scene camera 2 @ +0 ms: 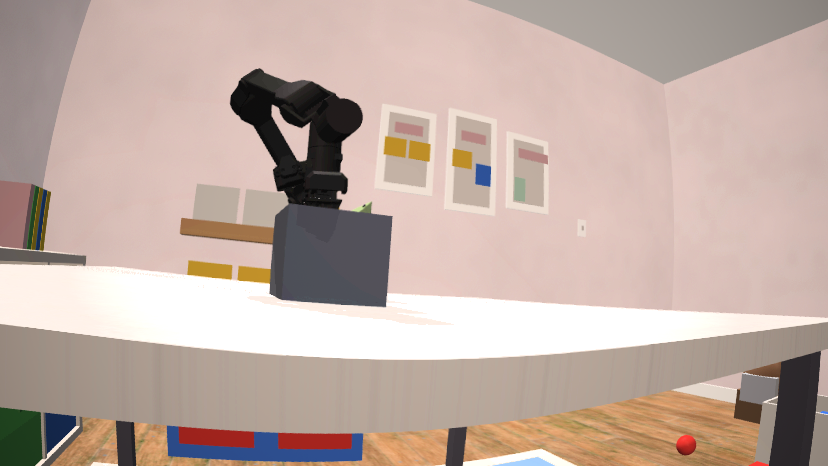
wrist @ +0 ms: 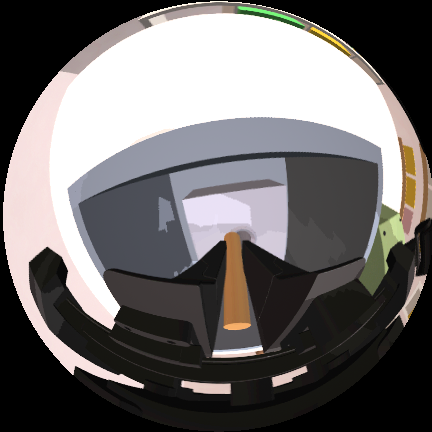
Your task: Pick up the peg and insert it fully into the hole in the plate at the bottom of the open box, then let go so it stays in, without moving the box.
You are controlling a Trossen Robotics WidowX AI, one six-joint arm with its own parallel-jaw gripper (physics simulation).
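Places are measured from the arm's base along level axes (x ahead, y left, z up), in millimetres.
Pixels of known places: gripper, fingertip midpoint: [wrist: 233,245].
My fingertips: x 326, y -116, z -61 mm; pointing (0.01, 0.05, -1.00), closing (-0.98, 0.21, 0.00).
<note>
For each thing: its middle in the pictures, then the offset to it from my fingertips. "pt": a spot on its surface instead. Level surfaces: height alone.
- orange-brown peg at the middle of its body: [wrist: 233,272] 3 mm ahead, 13 mm left, 14 mm up
- open grey box at the middle of its body: [wrist: 242,245] [scene camera 2: 325,258] 7 mm back, 13 mm left, 18 mm down
- pale plate at the middle of its body: [wrist: 238,228] 7 mm back, 13 mm left, 53 mm down
- hole at a spot on its surface: [wrist: 246,235] pt 14 mm back, 19 mm left, 45 mm down
- white table top at its surface level: 87 mm down
The orange-brown peg [wrist: 235,285] is held between the two black fingers of my gripper [wrist: 233,245] in the wrist view. My gripper is shut on it, with the peg's far end pointing down into the box. The open grey box [scene camera 2: 333,257] [wrist: 250,135] stands on the table. The pale plate [wrist: 215,212] lies at the box's bottom. The hole [wrist: 246,235] in the plate shows partly, just right of the peg's far end, and the peg hides some of it. Whether the peg touches the plate cannot be told. In the scene view the box wall hides the fingertips and the peg.
The box's tall walls surround the fingers' working space. A light green object [scene camera 2: 363,208] [wrist: 382,250] stands beside the box, behind it in the scene view and at the right in the wrist view. The white table top [scene camera 2: 521,329] reaches out around the box.
</note>
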